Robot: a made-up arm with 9 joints. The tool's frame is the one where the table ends. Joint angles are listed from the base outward.
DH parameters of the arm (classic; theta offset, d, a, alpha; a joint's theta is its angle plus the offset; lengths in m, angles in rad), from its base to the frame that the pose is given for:
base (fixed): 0 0.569 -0.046 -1.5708
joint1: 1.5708 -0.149 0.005 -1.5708
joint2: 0 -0.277 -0.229 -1.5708
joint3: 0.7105 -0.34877 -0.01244 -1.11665
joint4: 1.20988 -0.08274 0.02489 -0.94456
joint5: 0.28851 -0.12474 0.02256 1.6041
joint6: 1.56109 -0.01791 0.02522 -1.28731
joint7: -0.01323 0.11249 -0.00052 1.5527
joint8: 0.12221 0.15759 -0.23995 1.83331
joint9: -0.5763 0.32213 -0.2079 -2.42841
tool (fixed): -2.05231 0.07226 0 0
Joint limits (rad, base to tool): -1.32..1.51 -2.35..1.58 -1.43..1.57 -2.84..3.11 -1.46..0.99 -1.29..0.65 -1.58..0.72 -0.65..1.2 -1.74..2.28
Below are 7 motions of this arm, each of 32 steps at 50 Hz.
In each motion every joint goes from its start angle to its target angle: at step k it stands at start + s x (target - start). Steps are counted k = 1, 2, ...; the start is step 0. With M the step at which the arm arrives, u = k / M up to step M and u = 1 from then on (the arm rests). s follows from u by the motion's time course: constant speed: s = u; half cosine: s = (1 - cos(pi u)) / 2; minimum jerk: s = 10 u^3 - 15 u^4 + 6 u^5.
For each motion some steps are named. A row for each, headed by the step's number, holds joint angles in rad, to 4 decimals.
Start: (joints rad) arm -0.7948 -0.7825 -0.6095 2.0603 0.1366 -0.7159 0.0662 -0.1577 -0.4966
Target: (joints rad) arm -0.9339 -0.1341 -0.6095 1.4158 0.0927 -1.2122 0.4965 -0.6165 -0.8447
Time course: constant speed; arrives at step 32
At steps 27, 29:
27: -0.9122 -0.2354 -0.6095 1.5165 0.0996 -1.1347 0.4293 -0.5448 -0.7903
29: -0.9209 -0.1949 -0.6095 1.4762 0.0968 -1.1657 0.4562 -0.5735 -0.8121

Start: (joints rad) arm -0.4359 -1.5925 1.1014 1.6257 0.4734 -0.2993 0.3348 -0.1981 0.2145
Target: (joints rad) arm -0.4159 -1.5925 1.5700 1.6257 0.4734 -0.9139 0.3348 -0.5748 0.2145
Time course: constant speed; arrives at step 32
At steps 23, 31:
23: -0.4215 -1.5925 1.4382 1.6257 0.4734 -0.7410 0.3348 -0.4689 0.2145
31: -0.4165 -1.5925 1.5554 1.6257 0.4734 -0.8947 0.3348 -0.5630 0.2145

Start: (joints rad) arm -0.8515 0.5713 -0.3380 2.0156 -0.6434 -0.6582 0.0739 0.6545 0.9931
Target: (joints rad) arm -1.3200 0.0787 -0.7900 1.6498 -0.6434 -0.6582 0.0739 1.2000 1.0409
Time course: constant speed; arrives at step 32
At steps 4, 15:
4: -0.9101 0.5097 -0.3945 1.9699 -0.6434 -0.6582 0.0739 0.7227 0.9991
15: -1.0711 0.3404 -0.5499 1.8441 -0.6434 -0.6582 0.0739 0.9102 1.0155

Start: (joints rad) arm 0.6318 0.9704 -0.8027 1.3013 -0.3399 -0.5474 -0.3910 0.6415 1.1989
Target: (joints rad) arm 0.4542 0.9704 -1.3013 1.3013 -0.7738 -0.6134 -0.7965 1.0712 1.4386
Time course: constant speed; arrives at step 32
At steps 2, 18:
2: 0.6207 0.9704 -0.8339 1.3013 -0.3670 -0.5515 -0.4163 0.6684 1.2139
18: 0.5319 0.9704 -1.0832 1.3013 -0.5840 -0.5845 -0.6191 0.8832 1.3337

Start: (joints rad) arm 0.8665 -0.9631 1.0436 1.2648 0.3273 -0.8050 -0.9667 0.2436 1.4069
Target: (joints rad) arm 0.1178 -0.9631 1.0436 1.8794 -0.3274 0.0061 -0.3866 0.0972 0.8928
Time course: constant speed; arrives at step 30
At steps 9, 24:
9: 0.6419 -0.9631 1.0436 1.4492 0.1309 -0.5617 -0.7927 0.1997 1.2527
24: 0.2675 -0.9631 1.0436 1.7565 -0.1965 -0.1561 -0.5026 0.1265 0.9956

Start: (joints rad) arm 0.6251 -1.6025 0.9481 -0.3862 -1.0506 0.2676 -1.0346 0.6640 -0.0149
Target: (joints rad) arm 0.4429 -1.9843 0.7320 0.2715 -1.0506 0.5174 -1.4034 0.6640 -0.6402
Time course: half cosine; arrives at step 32
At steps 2, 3, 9, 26, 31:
2: 0.6233 -1.6062 0.9460 -0.3799 -1.0506 0.2700 -1.0381 0.6640 -0.0209
3: 0.6212 -1.6107 0.9434 -0.3720 -1.0506 0.2730 -1.0425 0.6640 -0.0284
9: 0.5918 -1.6723 0.9086 -0.2660 -1.0506 0.3133 -1.1020 0.6640 -0.1292
26: 0.4583 -1.9521 0.7502 0.2161 -1.0506 0.4964 -1.3723 0.6640 -0.5875
31: 0.4433 -1.9834 0.7325 0.2699 -1.0506 0.5168 -1.4025 0.6640 -0.6387

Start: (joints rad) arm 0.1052 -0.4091 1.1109 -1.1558 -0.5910 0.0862 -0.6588 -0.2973 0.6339
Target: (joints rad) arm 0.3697 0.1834 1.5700 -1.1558 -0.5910 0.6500 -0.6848 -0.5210 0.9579
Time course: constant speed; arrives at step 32
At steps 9, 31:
9: 0.1796 -0.2425 1.2400 -1.1558 -0.5910 0.2448 -0.6661 -0.3602 0.7250
31: 0.3614 0.1649 1.5557 -1.1558 -0.5910 0.6324 -0.6840 -0.5140 0.9478

